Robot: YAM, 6 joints.
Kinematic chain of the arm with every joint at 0, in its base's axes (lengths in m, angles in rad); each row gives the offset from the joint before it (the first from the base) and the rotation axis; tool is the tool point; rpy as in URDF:
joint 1: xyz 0 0 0.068 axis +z
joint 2: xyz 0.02 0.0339 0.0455 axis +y
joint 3: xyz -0.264 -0.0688 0 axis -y
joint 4: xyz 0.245 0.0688 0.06 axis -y
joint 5: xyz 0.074 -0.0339 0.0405 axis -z
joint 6: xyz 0.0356 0 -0.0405 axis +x
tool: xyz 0 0 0 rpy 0 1.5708 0
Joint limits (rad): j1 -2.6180..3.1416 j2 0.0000..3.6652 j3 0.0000..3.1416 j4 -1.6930..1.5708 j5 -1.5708..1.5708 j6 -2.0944..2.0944
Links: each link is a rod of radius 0.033 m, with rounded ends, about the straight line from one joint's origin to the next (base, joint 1, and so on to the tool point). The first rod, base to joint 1, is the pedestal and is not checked.
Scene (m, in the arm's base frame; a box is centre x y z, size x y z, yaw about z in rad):
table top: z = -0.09
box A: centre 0.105 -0.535 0 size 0.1 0.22 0.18 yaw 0.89
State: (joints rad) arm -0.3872 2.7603 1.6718 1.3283 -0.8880 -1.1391
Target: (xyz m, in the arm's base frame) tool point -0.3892 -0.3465 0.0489
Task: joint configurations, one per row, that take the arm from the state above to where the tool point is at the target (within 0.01 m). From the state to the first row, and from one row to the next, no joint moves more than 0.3 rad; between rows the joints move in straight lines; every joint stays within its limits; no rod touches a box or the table.
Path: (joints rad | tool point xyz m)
1: -0.4549 2.5160 1.7944 1.2808 -0.9786 -1.2442 | 0.4955 -0.2095 0.2011
2: -0.5225 2.2717 1.9170 1.2334 -1.0692 -1.3492 | 0.4480 -0.2220 0.3566
3: -0.5902 2.0274 2.0395 1.1859 -1.1597 -1.4543 | 0.3611 -0.2026 0.4956
4: -0.6578 1.7830 2.1621 1.1385 -1.2503 -1.5594 | 0.2466 -0.1478 0.6031
5: -0.7255 1.5387 2.2847 1.0910 -1.3409 -1.6644 | 0.1196 -0.0597 0.6669
6: -1.0151 1.7376 2.1739 1.1344 -1.2507 -1.5769 | 0.1661 -0.2035 0.6170
7: -1.3047 1.9365 2.0632 1.1777 -1.1605 -1.4893 | 0.1296 -0.3514 0.5356
8: -1.5943 2.1354 1.9524 1.2211 -1.0703 -1.4018 | 0.0204 -0.4600 0.4294
9: -1.8839 2.3343 1.8416 1.2644 -0.9802 -1.3142 | -0.1302 -0.4981 0.3066
10: -2.1736 2.5332 1.7309 1.3077 -0.8900 -1.2267 | -0.2802 -0.4559 0.1766
11: -2.4632 2.7321 1.6201 1.3511 -0.7998 -1.1391 | -0.3892 -0.3465 0.0489

